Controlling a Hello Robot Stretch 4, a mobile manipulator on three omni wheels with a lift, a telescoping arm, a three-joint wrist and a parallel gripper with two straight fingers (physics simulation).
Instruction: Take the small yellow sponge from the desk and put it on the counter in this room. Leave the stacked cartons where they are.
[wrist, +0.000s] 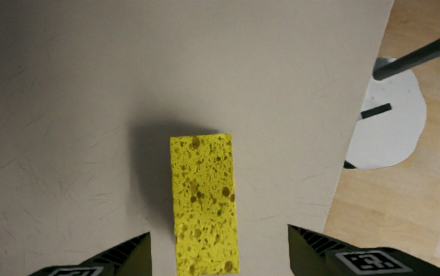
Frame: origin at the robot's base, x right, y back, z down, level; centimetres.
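Seen in the pictures: gripper, fingertip midpoint: (220, 249).
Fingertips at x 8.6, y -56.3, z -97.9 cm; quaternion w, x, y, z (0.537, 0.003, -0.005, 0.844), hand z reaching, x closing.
Observation:
A point is followed by its place in that frame.
The yellow sponge (205, 200) {x 11.1, y -56.2, z -94.4 cm}, speckled with brown pores, rests on a pale, scratched grey top (280, 100) {x 15.1, y -46.3, z -88.2 cm} in the lower middle of the wrist view. Its shadow falls to its left and past its far end. My gripper (220, 249) {x 8.6, y -56.3, z -97.9 cm} is open. One finger is at the lower left and one at the lower right, with a gap on each side of the sponge; the left gap is narrower. The near end of the sponge reaches the bottom of the view. I cannot tell from this view whether the top is the desk or the counter. The stacked cartons do not show.
The top's right edge runs slanting down the right side of the view. Beyond it are a light wooden floor (380, 205) {x -39.7, y -4.8, z 2.8 cm}, a white rounded base-like shape (395, 132) {x -10.3, y 3.1, z -18.7 cm} with a short black bar on it, and a dark pole (410, 61).

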